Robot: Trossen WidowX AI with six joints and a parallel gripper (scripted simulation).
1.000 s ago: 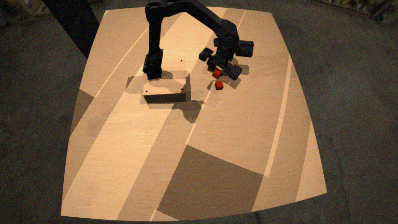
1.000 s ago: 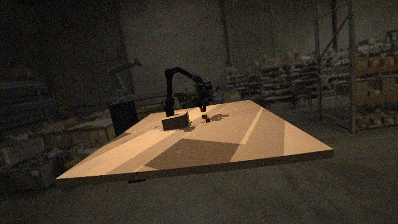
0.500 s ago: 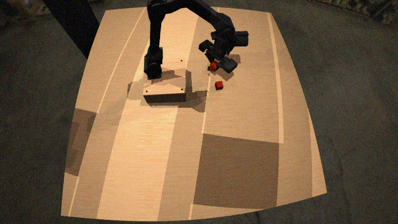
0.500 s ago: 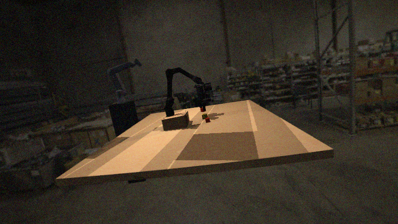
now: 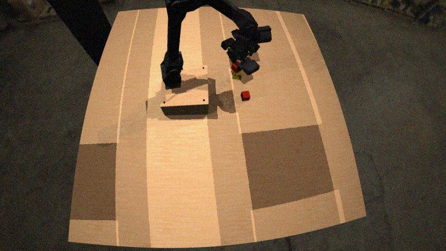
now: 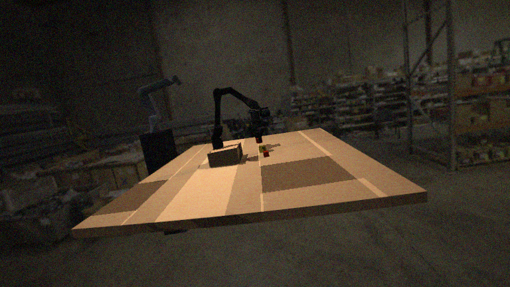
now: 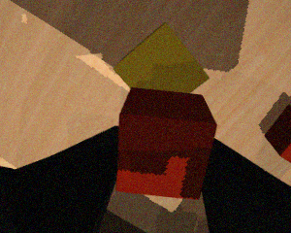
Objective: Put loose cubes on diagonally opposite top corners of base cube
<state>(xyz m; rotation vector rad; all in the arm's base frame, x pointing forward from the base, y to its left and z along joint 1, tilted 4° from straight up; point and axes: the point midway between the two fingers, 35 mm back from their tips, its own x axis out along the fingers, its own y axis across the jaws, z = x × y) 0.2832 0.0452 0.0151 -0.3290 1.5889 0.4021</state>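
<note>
Right now my gripper tip is 20 mm short of the yellow cube, 10 mm to the right of it and 70 mm above it.
</note>
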